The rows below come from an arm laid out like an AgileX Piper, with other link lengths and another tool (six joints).
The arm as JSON. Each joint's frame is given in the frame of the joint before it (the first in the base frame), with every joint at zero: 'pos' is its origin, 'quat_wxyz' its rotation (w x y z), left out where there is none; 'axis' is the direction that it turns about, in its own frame. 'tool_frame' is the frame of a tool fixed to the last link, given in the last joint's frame.
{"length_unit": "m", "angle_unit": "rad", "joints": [
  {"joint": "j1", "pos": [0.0, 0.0, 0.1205], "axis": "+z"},
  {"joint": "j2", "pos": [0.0, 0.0, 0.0], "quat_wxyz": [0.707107, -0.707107, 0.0, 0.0], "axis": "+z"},
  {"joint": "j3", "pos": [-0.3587, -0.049, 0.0], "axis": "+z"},
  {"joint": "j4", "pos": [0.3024, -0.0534, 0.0], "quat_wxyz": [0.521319, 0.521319, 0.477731, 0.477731], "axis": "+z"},
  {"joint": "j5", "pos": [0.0, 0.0, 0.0], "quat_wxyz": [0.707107, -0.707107, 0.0, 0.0], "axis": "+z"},
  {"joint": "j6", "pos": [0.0, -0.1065, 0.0], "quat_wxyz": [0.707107, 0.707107, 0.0, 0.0], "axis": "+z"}
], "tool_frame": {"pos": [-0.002, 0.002, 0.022], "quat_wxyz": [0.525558, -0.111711, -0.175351, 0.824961]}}
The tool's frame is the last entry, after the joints.
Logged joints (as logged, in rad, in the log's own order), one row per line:
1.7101, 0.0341, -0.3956, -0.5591, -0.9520, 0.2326
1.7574, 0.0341, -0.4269, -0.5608, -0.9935, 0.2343
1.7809, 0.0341, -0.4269, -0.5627, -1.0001, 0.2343
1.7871, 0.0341, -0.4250, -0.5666, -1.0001, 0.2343
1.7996, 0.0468, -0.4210, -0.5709, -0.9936, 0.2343
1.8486, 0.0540, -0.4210, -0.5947, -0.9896, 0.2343
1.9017, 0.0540, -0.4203, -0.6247, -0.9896, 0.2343
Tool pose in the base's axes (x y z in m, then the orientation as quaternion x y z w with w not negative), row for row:
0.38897, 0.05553, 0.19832, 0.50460, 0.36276, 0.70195, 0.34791
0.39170, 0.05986, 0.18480, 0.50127, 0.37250, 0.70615, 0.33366
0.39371, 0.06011, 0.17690, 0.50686, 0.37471, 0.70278, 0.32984
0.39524, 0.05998, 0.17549, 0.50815, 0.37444, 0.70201, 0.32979
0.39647, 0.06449, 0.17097, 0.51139, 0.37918, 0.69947, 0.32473
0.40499, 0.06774, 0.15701, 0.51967, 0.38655, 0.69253, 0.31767
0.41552, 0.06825, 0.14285, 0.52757, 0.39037, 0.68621, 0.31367
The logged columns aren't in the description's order. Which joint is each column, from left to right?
Columns, left to right: j2, j1, j4, j3, j5, j6.
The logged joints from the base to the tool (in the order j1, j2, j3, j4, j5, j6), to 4 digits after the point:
0.0341, 1.7101, -0.5591, -0.3956, -0.9520, 0.2326
0.0341, 1.7574, -0.5608, -0.4269, -0.9935, 0.2343
0.0341, 1.7809, -0.5627, -0.4269, -1.0001, 0.2343
0.0341, 1.7871, -0.5666, -0.4250, -1.0001, 0.2343
0.0468, 1.7996, -0.5709, -0.4210, -0.9936, 0.2343
0.0540, 1.8486, -0.5947, -0.4210, -0.9896, 0.2343
0.0540, 1.9017, -0.6247, -0.4203, -0.9896, 0.2343

